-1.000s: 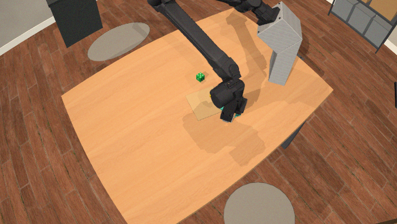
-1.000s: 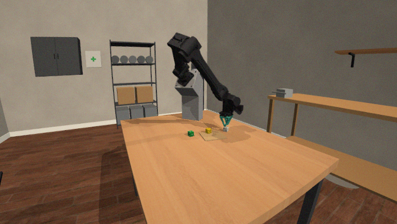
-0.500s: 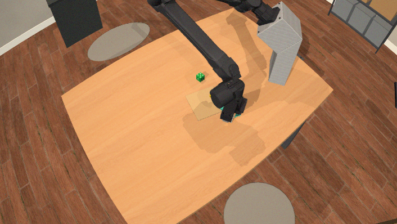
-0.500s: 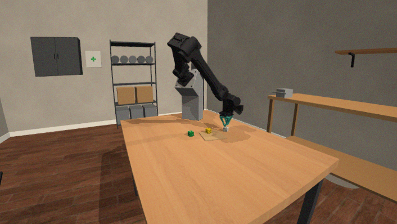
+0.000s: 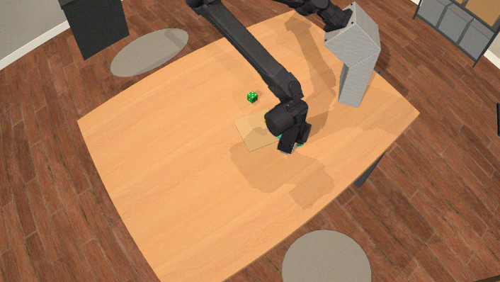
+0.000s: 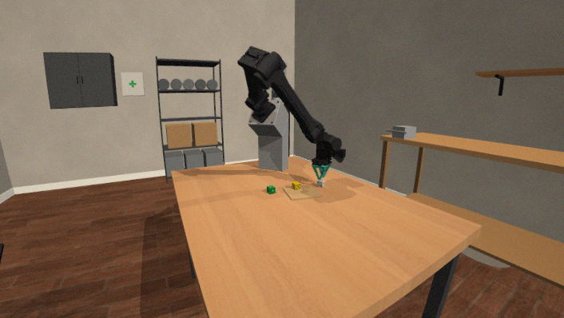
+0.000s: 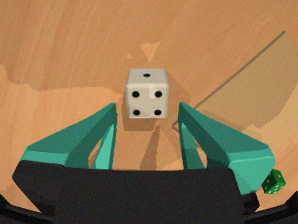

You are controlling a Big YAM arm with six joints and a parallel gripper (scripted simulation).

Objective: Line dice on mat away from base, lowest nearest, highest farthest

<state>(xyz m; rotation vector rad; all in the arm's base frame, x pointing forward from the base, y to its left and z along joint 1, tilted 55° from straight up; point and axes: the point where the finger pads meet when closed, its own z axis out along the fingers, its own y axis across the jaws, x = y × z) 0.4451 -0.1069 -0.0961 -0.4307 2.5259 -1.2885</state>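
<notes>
The white die is 30 mm below my hand. Round my hand: yellow die 110 mm to the right, 70 mm behind, 30 mm below; then green die 220 mm to the right, 130 mm behind, 30 mm below; then tan mat 130 mm to the right, 50 mm below, 20 mm behind.
</notes>
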